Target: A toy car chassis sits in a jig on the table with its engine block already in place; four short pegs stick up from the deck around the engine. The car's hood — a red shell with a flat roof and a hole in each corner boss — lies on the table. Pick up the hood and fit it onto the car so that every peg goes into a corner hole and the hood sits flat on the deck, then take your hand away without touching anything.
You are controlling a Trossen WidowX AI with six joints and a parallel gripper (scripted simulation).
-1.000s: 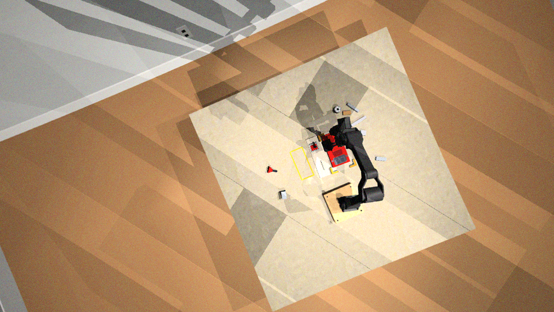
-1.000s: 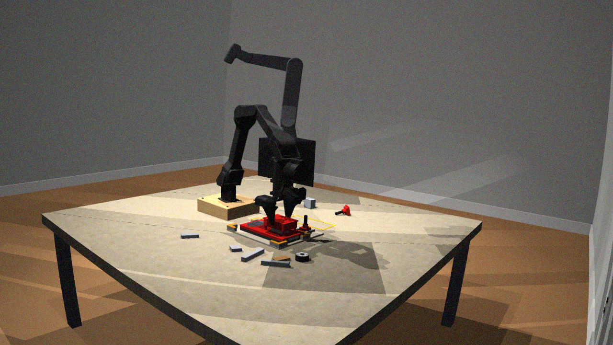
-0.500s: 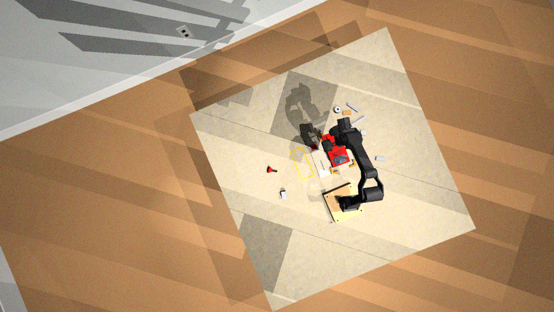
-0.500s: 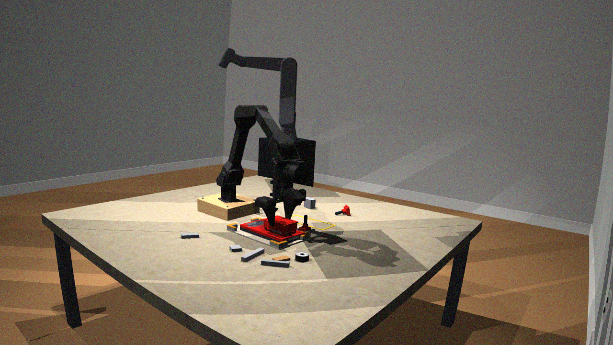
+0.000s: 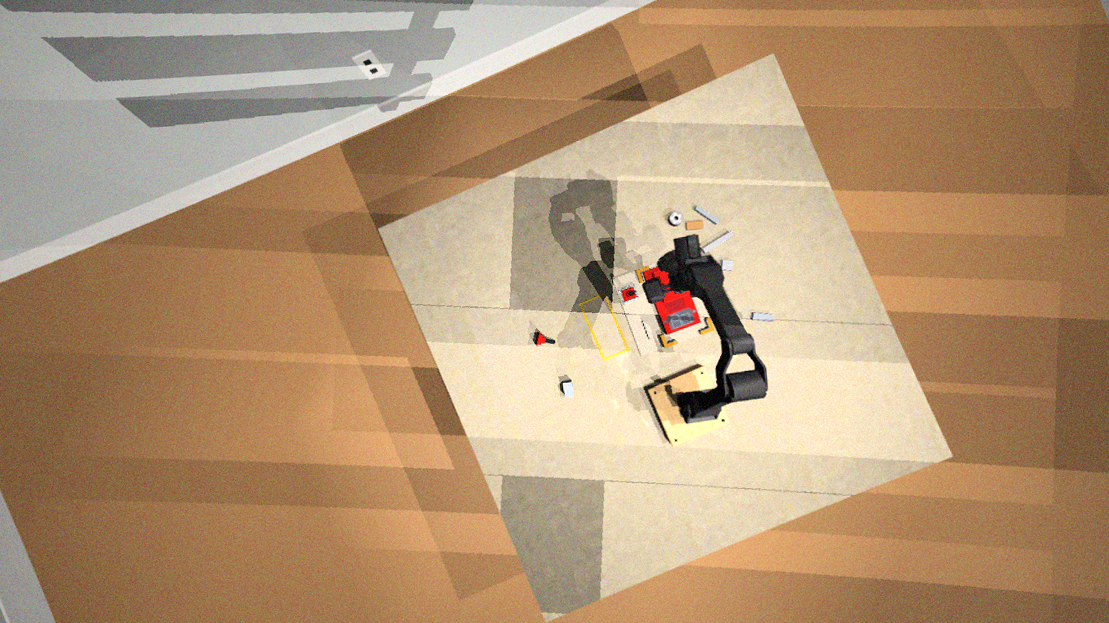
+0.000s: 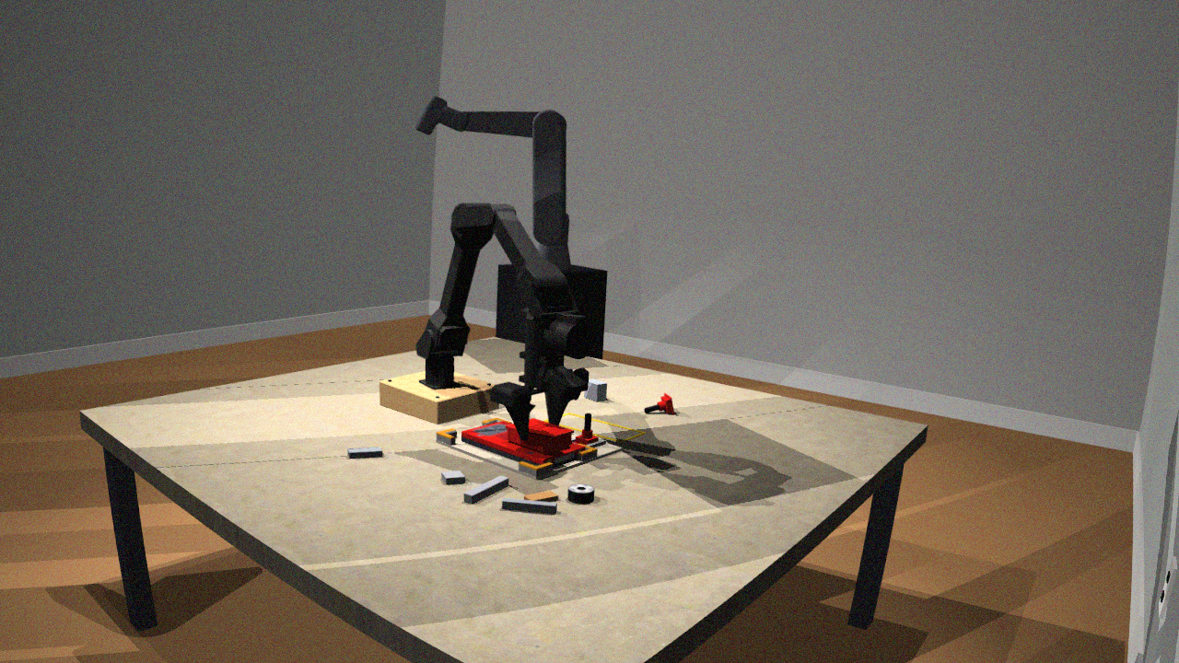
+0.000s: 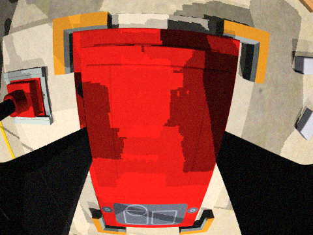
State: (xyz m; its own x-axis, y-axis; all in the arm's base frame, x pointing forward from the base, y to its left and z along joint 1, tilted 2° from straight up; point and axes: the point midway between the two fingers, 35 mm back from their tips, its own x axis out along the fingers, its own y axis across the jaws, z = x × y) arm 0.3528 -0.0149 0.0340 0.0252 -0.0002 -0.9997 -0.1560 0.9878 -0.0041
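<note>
Right now my gripper tip is 1 cm below the red hood. Round my gripper tip: wheel (19 cm ahead, 7 cm to the right, 3 cm below); grey engine block (2 cm below); wooden chip (16 cm ahead, 12 cm to the right, 4 cm below).
</note>
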